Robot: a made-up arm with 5 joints. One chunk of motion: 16 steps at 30 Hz.
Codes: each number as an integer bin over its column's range. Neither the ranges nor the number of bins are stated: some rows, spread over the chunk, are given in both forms.
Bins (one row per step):
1: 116 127 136 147 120
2: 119 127 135 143 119
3: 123 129 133 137 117
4: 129 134 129 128 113
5: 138 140 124 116 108
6: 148 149 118 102 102
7: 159 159 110 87 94
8: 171 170 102 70 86
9: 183 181 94 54 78
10: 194 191 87 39 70
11: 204 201 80 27 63
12: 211 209 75 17 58
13: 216 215 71 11 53
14: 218 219 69 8 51
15: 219 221 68 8 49
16: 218 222 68 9 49
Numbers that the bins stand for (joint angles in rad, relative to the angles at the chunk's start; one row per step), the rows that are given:
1: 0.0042 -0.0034 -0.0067 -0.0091 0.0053
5: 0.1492 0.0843 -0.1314 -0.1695 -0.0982
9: 0.4456 0.3609 -0.4431 -0.4905 -0.3571
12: 0.6301 0.5497 -0.6406 -0.6820 -0.5296
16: 0.6762 0.6374 -0.7133 -0.7234 -0.6073
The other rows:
2: 0.0240 -0.0034 -0.0171 -0.0298 -0.0033
3: 0.0504 0.0101 -0.0378 -0.0608 -0.0206
4: 0.0899 0.0438 -0.0794 -0.1074 -0.0551
6: 0.2151 0.1450 -0.1937 -0.2420 -0.1500
7: 0.2875 0.2125 -0.2769 -0.3196 -0.2190
8: 0.3666 0.2867 -0.3600 -0.4076 -0.2880
10: 0.5181 0.4283 -0.5159 -0.5681 -0.4261
11: 0.5840 0.4958 -0.5886 -0.6302 -0.4865
13: 0.6631 0.5902 -0.6822 -0.7131 -0.5727
14: 0.6762 0.6172 -0.7029 -0.7286 -0.5900
15: 0.6828 0.6307 -0.7133 -0.7286 -0.6073

